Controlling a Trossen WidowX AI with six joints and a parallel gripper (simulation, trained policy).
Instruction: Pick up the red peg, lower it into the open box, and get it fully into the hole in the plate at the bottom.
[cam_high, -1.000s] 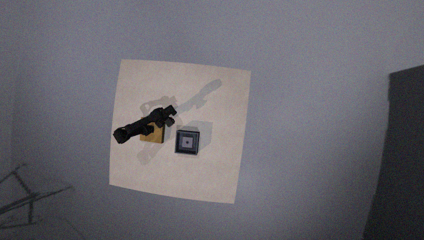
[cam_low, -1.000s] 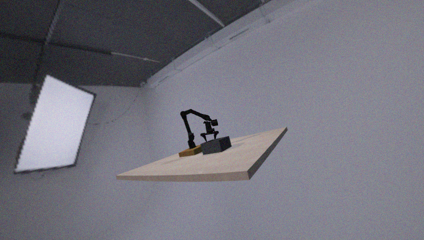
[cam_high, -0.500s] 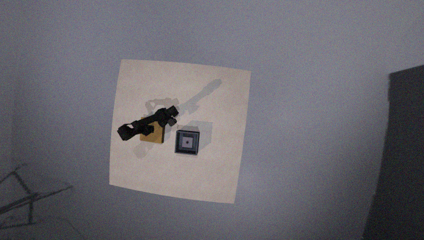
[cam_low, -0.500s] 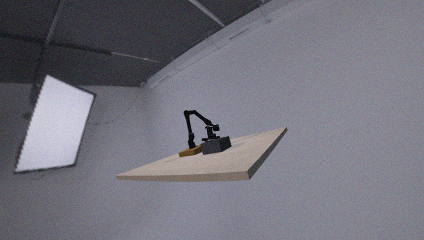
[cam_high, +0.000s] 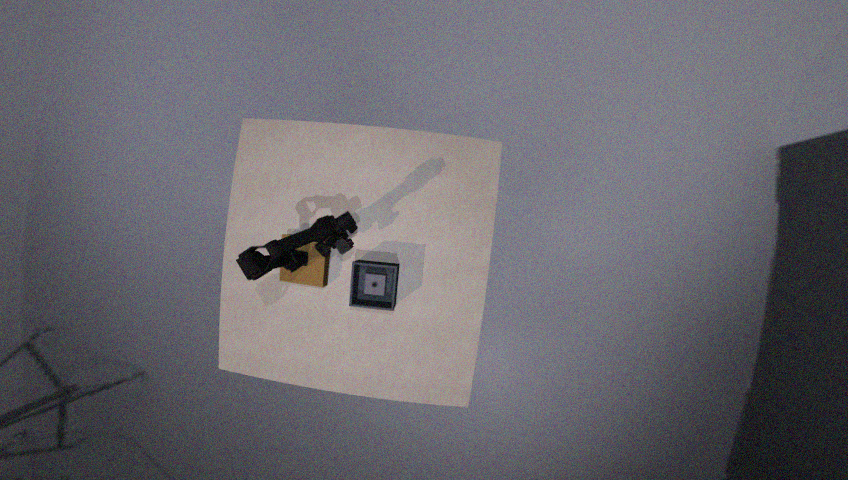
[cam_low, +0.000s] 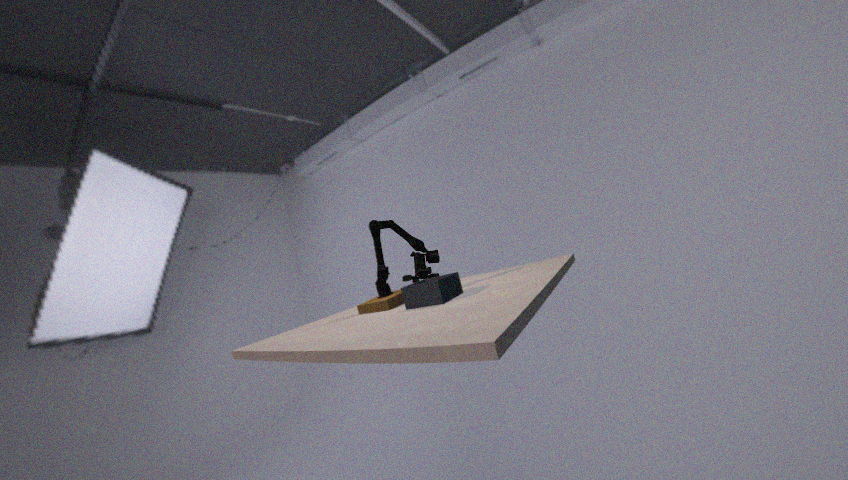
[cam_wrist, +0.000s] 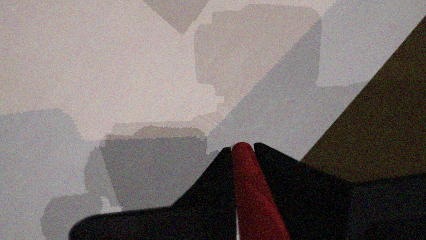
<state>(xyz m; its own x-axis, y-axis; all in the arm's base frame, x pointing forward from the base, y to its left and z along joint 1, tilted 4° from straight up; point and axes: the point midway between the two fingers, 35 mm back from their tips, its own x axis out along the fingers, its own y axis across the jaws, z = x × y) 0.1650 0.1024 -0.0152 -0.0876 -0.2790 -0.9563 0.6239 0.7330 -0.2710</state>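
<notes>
Now: gripper tip 18 cm short of the plate, 17 cm to the left of it and 3 cm below it. The rest, counted from my gripper tip: red peg (3 cm above, 1 cm to the left); dark grey box (18 cm ahead, 17 cm to the right, 1 cm above).
</notes>
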